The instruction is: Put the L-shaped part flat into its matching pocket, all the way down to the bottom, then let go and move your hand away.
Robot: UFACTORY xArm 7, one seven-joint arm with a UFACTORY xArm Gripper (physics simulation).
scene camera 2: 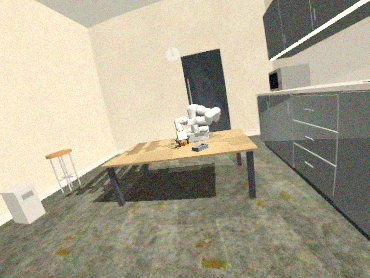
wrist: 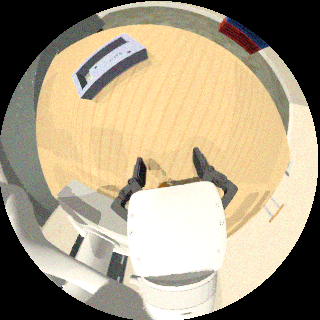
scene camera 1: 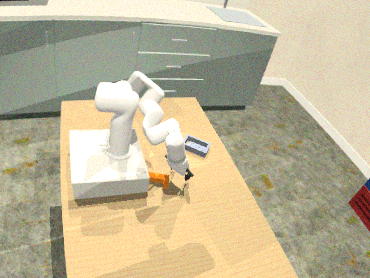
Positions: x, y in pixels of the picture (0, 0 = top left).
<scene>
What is the gripper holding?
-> Nothing.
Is the gripper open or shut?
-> Open.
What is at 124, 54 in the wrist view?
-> A pocket block.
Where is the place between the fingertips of the gripper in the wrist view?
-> At 167, 157
</scene>
